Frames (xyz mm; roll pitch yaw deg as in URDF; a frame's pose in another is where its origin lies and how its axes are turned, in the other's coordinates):
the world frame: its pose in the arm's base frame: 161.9 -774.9 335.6 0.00 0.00 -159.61
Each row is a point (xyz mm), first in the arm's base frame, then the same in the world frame.
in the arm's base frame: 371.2 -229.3 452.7
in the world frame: -386.3 -438.5 117.1
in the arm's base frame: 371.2 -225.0 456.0
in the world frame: -387.8 -442.5 120.4
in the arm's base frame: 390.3 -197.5 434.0
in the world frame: -415.3 -461.6 98.4
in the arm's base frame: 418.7 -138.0 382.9
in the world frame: -462.6 -507.5 47.3
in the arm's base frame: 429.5 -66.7 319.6
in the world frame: -497.6 -570.6 -16.0
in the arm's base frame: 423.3 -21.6 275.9
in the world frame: -507.5 -615.0 -59.7
